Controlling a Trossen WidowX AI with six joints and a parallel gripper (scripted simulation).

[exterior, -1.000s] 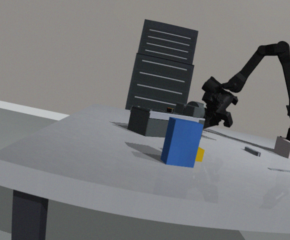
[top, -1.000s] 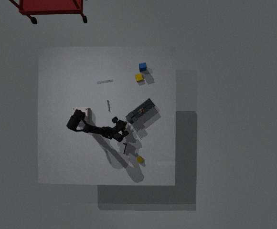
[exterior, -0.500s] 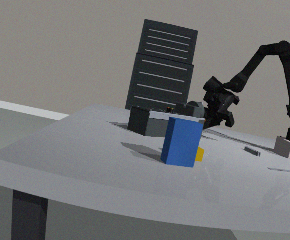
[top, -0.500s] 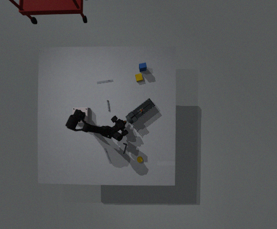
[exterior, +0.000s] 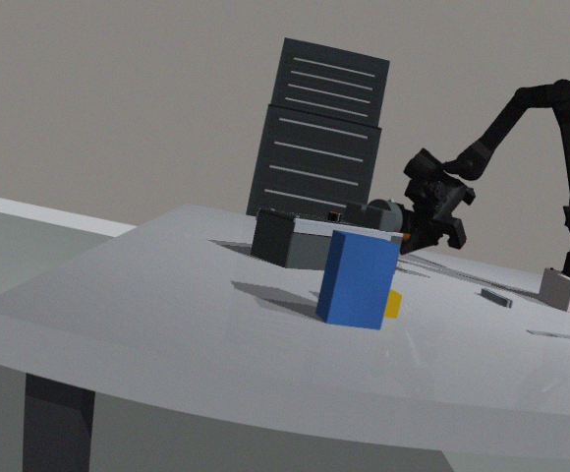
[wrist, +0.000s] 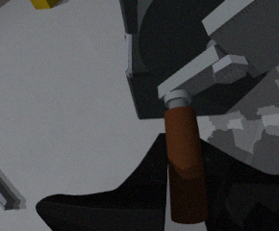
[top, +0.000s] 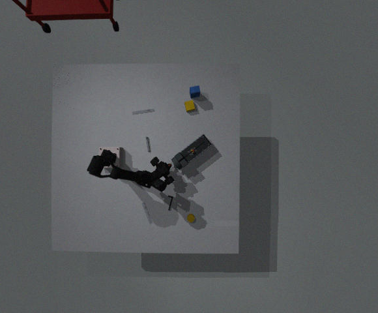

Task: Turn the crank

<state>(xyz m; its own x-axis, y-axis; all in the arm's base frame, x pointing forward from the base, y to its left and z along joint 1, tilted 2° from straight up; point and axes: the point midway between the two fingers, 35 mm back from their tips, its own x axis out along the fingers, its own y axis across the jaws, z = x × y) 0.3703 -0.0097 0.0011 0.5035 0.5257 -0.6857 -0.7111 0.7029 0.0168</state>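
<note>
Right now my gripper tip is 13 cm short of the red pointer, 11 cm to the right of it and 5 cm below it. Round my gripper tip: brown crank handle 1 cm behind, 1 cm to the right, 3 cm above; then black hex key 3 cm ahead, 24 cm to the right, 3 cm below; then yellow block 7 cm ahead, 41 cm to the left, 2 cm below.
</note>
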